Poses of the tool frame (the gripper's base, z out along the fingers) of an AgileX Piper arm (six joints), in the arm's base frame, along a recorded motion.
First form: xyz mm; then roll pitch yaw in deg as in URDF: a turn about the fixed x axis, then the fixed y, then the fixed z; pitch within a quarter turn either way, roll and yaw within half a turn.
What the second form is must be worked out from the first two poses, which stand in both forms.
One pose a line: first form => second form
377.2 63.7 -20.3 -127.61 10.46 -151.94 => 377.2 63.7 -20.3 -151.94 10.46 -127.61
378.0 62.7 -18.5 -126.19 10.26 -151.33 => 378.0 62.7 -18.5 -151.33 10.26 -126.19
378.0 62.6 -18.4 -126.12 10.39 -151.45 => 378.0 62.6 -18.4 -151.45 10.39 -126.12
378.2 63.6 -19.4 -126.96 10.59 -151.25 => 378.2 63.6 -19.4 -151.25 10.59 -126.96
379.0 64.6 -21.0 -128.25 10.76 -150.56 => 379.0 64.6 -21.0 -150.56 10.76 -128.25
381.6 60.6 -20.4 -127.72 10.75 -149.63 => 381.6 60.6 -20.4 -149.63 10.75 -127.72
